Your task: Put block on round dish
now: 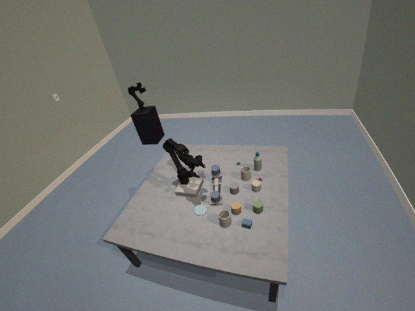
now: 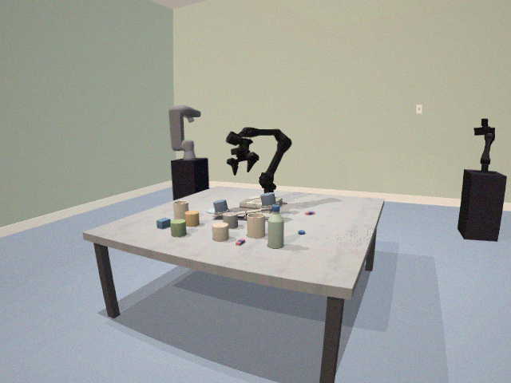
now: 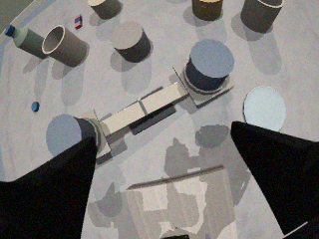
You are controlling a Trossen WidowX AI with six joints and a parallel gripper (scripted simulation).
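Now: the blue-grey cup 17 cm below my gripper tip, 10 cm to the right of it and 10 cm ahead of it. Round my gripper tip: grey cylinder 20 cm ahead, 19 cm below, 5 cm to the left; then pale blue round dish 22 cm below, 18 cm to the right, 1 cm behind; then balance beam 19 cm below, 7 cm ahead, 5 cm to the left.
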